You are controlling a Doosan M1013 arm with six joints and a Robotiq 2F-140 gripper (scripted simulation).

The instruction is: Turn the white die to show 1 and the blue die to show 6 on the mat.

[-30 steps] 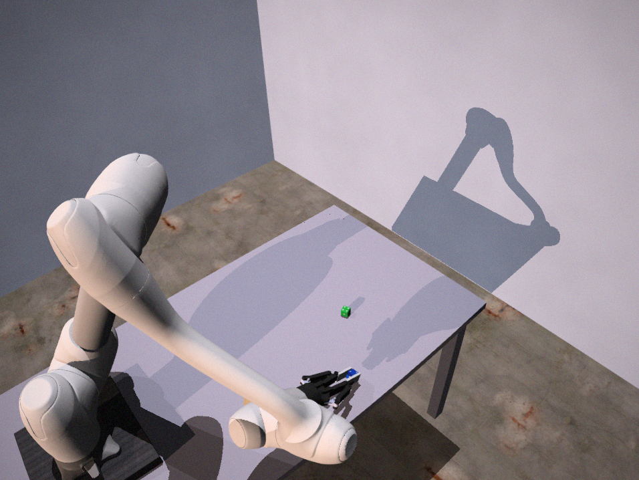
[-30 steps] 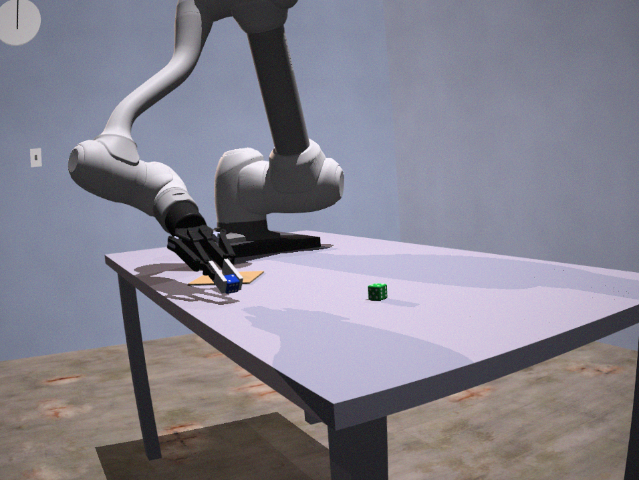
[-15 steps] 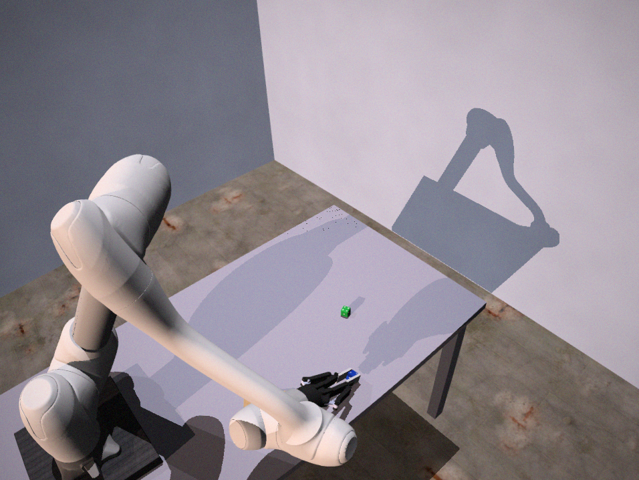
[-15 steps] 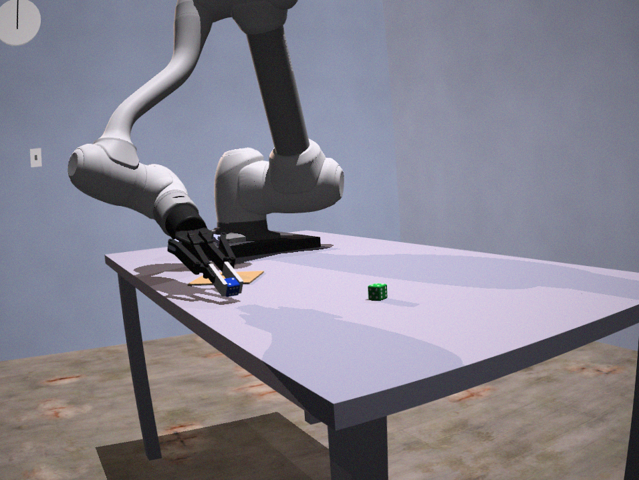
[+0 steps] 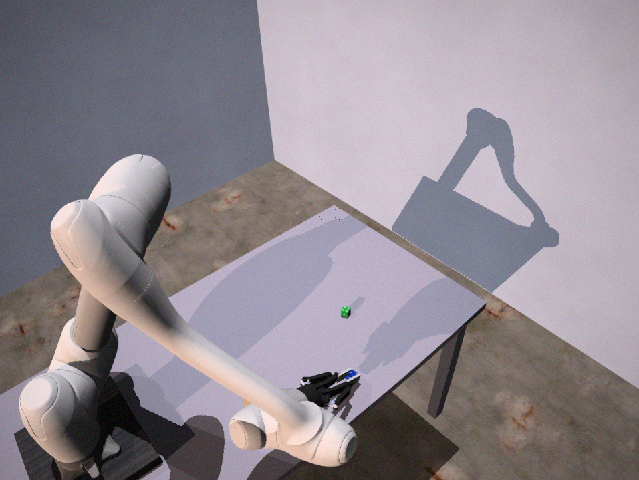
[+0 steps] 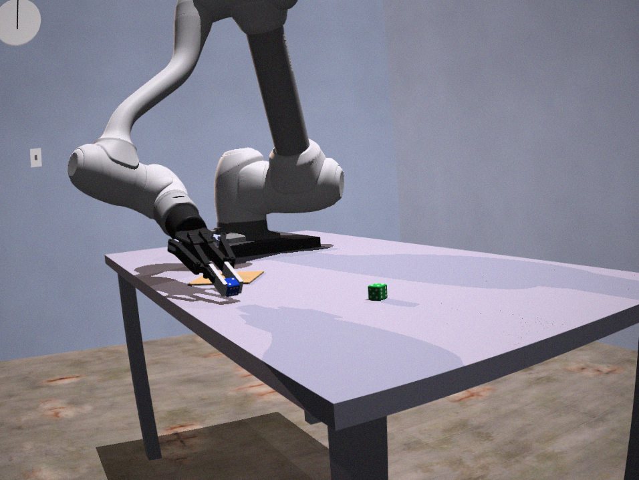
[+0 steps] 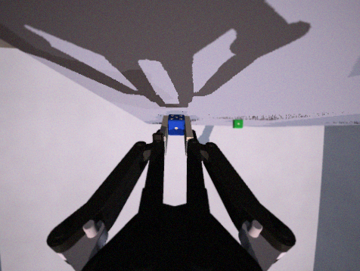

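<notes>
Right now my hand is 2 cm short of the blue die and 1 cm above it. The rest, counted from my hand: green die: 19 cm ahead, 20 cm to the left, 3 cm below; white die: 26 cm behind, 10 cm to the left, 2 cm below; tan mat: 23 cm behind, 9 cm to the left, 4 cm below.
</notes>
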